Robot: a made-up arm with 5 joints.
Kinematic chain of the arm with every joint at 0, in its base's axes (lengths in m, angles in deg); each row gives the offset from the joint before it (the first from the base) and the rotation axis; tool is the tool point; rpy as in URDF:
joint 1: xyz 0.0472 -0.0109 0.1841 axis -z
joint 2: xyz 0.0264 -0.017 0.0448 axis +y
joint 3: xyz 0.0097 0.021 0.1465 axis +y
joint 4: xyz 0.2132 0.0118 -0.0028 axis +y
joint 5: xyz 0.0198 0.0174 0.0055 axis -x
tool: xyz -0.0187 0.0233 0.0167 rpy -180 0 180
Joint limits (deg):
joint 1: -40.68..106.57
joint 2: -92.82..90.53
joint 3: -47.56..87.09
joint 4: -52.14..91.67
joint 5: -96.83..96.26
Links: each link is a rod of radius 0.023 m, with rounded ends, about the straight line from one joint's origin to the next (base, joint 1, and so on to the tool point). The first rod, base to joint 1, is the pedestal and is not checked.
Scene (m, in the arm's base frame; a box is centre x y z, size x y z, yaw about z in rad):
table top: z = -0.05
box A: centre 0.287 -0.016 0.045 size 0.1 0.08 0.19 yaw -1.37
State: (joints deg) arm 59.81 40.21 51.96 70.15 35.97
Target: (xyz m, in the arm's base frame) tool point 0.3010 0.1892 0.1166
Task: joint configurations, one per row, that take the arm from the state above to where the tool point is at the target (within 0.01 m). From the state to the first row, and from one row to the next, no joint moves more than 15 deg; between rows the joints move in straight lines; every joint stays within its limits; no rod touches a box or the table.
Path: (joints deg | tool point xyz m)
1: 46.54 50.27 58.99 65.50 26.42 | 0.1414 -0.0210 0.1046
2: 33.26 60.34 66.01 60.84 16.87 | 0.1028 0.0248 0.1084
3: 19.99 70.40 73.04 56.19 7.33 | 0.0552 0.0484 0.1265
4: 6.71 80.47 80.06 51.53 -2.22 | 0.0114 0.0495 0.1562
5: -6.56 90.53 87.09 46.88 -11.77 | -0.0182 0.0345 0.1936
6: -9.55 86.81 72.22 50.06 -7.70 | -0.0013 0.0358 0.1322
7: -12.54 83.09 57.35 53.24 -3.63 | 0.0354 0.0432 0.0806
8: -15.53 79.37 42.48 56.42 0.44 | 0.0868 0.0589 0.0447
9: -18.52 75.64 27.62 59.60 4.51 | 0.1465 0.0832 0.0292
10: -21.51 71.92 12.75 62.78 8.58 | 0.2068 0.1151 0.0364
11: -24.51 68.20 -2.12 65.96 12.65 | 0.2605 0.1518 0.0663
12: -27.50 64.48 -16.99 69.14 16.72 | 0.3010 0.1892 0.1166

